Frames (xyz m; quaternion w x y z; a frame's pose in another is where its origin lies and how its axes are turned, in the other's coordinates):
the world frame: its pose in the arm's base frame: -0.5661 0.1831 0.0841 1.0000 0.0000 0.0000 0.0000
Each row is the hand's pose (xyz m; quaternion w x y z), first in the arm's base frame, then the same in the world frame.
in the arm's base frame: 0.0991 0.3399 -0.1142 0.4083 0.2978 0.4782 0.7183
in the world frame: 0.6652 0.1568 -0.1983 0.4083 0.2978 0.4782 0.7183
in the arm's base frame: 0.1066 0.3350 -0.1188 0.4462 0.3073 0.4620 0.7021
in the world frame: 0.6727 0.1519 -0.2029 0.4462 0.3073 0.4620 0.7021
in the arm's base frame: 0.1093 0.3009 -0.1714 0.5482 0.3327 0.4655 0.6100
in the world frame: 0.6754 0.1178 -0.2555 0.5482 0.3327 0.4655 0.6100
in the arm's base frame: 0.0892 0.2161 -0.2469 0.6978 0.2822 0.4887 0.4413
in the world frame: 0.6553 0.0330 -0.3310 0.6978 0.2822 0.4887 0.4413
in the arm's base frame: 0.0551 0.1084 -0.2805 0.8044 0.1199 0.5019 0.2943
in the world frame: 0.6212 -0.0747 -0.3646 0.8044 0.1199 0.5019 0.2943
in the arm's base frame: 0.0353 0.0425 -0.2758 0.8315 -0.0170 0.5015 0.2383
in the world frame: 0.6014 -0.1406 -0.3599 0.8315 -0.0170 0.5015 0.2383
